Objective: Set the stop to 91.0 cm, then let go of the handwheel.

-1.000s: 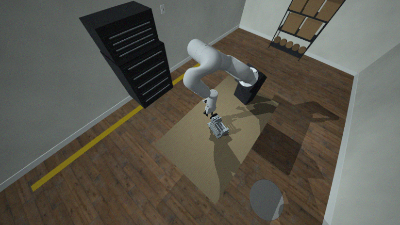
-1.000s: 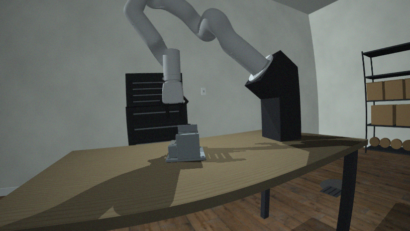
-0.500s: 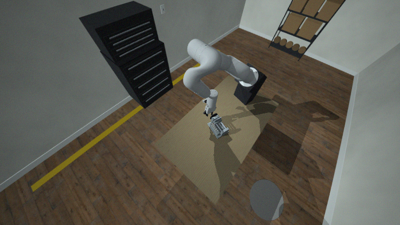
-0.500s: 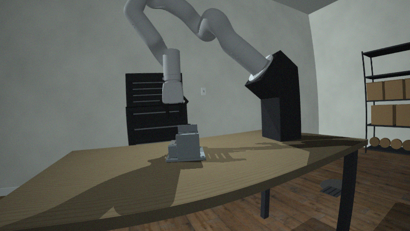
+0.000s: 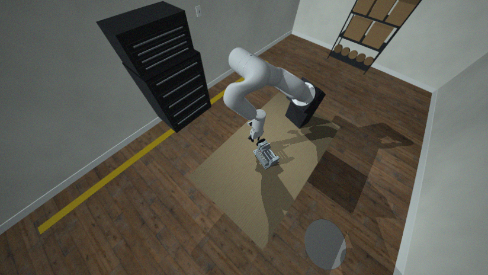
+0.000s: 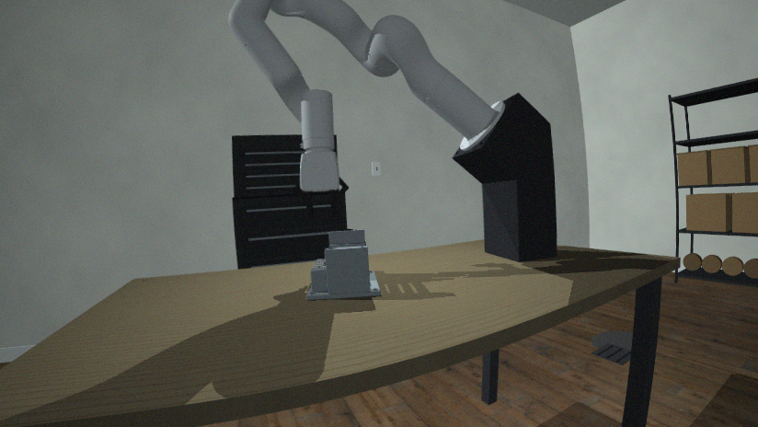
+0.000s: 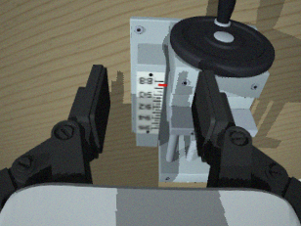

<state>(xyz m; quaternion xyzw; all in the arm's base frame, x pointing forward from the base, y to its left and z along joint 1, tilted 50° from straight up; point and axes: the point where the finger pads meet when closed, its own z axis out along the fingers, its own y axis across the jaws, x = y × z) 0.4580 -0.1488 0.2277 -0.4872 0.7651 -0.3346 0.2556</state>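
Now: hand 7 cm past the black crank knob, 2 cm to the right of it and 13 cm above it.
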